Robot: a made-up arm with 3 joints. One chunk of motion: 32 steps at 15 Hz.
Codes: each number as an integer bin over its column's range. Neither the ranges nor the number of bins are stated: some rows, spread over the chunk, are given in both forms.
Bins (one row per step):
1: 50 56 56 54 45 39
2: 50 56 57 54 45 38
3: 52 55 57 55 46 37
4: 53 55 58 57 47 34
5: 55 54 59 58 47 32
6: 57 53 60 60 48 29
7: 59 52 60 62 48 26
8: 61 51 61 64 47 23
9: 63 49 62 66 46 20
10: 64 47 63 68 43 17
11: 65 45 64 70 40 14
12: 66 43 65 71 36 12
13: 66 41 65 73 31 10
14: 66 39 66 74 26 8
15: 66 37 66 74 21 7
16: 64 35 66 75 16 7
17: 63 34 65 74 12 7
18: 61 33 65 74 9 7
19: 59 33 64 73 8 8
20: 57 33 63 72 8 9
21: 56 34 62 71 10 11
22: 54 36 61 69 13 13
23: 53 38 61 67 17 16
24: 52 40 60 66 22 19
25: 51 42 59 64 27 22
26: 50 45 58 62 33 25
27: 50 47 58 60 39 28
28: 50 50 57 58 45 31
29: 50 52 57 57 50 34
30: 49 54 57 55 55 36
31: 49 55 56 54 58 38
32: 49 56 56 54 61 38
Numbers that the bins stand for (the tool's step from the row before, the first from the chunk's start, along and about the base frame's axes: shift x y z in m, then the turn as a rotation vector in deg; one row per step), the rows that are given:
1: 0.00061 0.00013 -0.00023 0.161 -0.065 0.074
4: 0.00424 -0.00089 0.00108 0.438 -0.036 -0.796
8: 0.01394 -0.00497 0.00305 1.085 -0.036 -2.709
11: 0.01879 -0.01109 0.00502 1.640 -0.138 -4.275
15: 0.02000 -0.01925 0.00633 2.009 -0.415 -5.492
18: 0.01394 -0.02333 0.00568 2.009 -0.589 -5.492
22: 0.00545 -0.02027 0.00305 1.547 -0.531 -4.449
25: 0.00182 -0.01415 0.00174 1.085 -0.327 -2.883
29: 0.00061 -0.00395 0.00042 0.438 0.007 -0.796
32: -0.00061 0.00013 -0.00023 0.161 0.167 -0.100
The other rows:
2: 0.00061 0.00013 0.00042 0.161 -0.065 -0.100
3: 0.00303 -0.00089 0.00042 0.253 -0.051 -0.274
5: 0.00667 -0.00191 0.00174 0.531 -0.036 -1.144
6: 0.00909 -0.00293 0.00239 0.715 -0.022 -1.666
7: 0.01152 -0.00395 0.00239 0.900 -0.022 -2.188
9: 0.01636 -0.00701 0.00371 1.270 -0.051 -3.231
10: 0.01758 -0.00905 0.00436 1.455 -0.095 -3.753
12: 0.02000 -0.01313 0.00568 1.732 -0.196 -4.623
13: 0.02000 -0.01517 0.00568 1.917 -0.269 -4.971
14: 0.02000 -0.01721 0.00633 2.009 -0.342 -5.318
16: 0.01758 -0.02129 0.00633 2.102 -0.487 -5.492
17: 0.01636 -0.02231 0.00568 2.009 -0.545 -5.492
19: 0.01152 -0.02333 0.00502 1.917 -0.604 -5.318
20: 0.00909 -0.02333 0.00436 1.825 -0.604 -5.145
21: 0.00788 -0.02231 0.00371 1.732 -0.575 -4.797
23: 0.00424 -0.01823 0.00305 1.362 -0.473 -3.927
24: 0.00303 -0.01619 0.00239 1.270 -0.400 -3.405
26: 0.00061 -0.01109 0.00108 0.900 -0.240 -2.362
27: 0.00061 -0.00905 0.00108 0.715 -0.153 -1.840
28: 0.00061 -0.00599 0.00042 0.531 -0.065 -1.318
30: -0.00061 -0.00191 0.00042 0.253 0.080 -0.448
31: -0.00061 -0.00089 -0.00023 0.161 0.124 -0.100

